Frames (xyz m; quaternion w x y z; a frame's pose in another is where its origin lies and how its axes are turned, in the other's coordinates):
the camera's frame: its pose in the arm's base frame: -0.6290 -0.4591 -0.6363 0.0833 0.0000 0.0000 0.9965
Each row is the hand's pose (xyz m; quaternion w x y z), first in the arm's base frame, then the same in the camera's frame.
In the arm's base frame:
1: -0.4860 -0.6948 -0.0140 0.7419 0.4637 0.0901 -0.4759
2: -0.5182 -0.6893 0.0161 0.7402 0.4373 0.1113 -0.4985
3: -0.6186 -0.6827 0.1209 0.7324 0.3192 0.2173 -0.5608
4: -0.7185 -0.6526 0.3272 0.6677 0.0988 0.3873 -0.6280
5: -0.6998 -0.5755 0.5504 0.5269 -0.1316 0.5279 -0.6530
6: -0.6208 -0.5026 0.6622 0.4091 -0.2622 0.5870 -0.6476
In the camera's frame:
1: -0.1801 0.2087 0.6223 0.4124 -0.1284 0.4546 0.7790
2: -0.1475 0.2086 0.6524 0.4351 -0.1473 0.4265 0.7791
3: -0.0474 0.2188 0.7572 0.4978 -0.2431 0.3000 0.7766
4: 0.0561 0.2057 0.9635 0.5702 -0.3942 0.0662 0.7177
5: 0.0505 0.1265 1.1867 0.6068 -0.5151 -0.1751 0.5795
6: -0.0153 0.0415 1.2985 0.6113 -0.5631 -0.3102 0.4616

